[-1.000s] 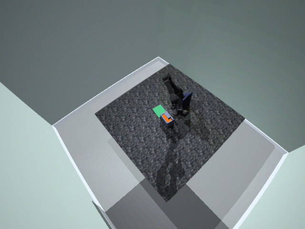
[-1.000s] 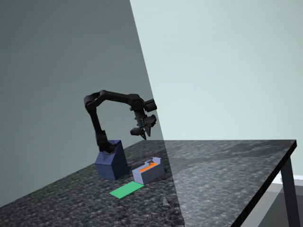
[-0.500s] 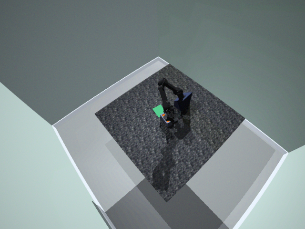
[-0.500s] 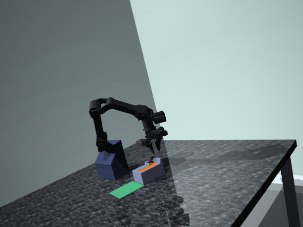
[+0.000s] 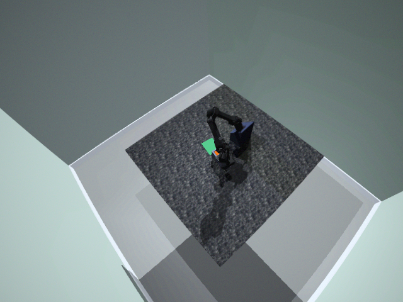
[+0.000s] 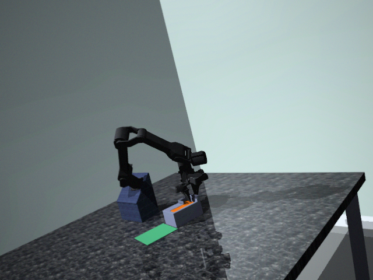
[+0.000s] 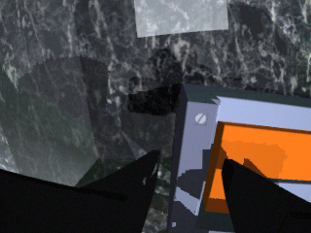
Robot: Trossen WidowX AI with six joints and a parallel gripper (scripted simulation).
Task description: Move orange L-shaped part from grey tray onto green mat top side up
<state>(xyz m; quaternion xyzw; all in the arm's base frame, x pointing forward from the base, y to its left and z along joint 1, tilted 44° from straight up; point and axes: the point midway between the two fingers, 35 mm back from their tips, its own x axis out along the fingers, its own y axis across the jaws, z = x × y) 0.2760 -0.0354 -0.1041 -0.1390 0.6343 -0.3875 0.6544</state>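
My gripper tip is now 2 cm past the orange l-shaped part, 5 cm to the left of it and 2 cm above it. Round my gripper tip: green mat 8 cm behind, 21 cm to the right, 8 cm below.
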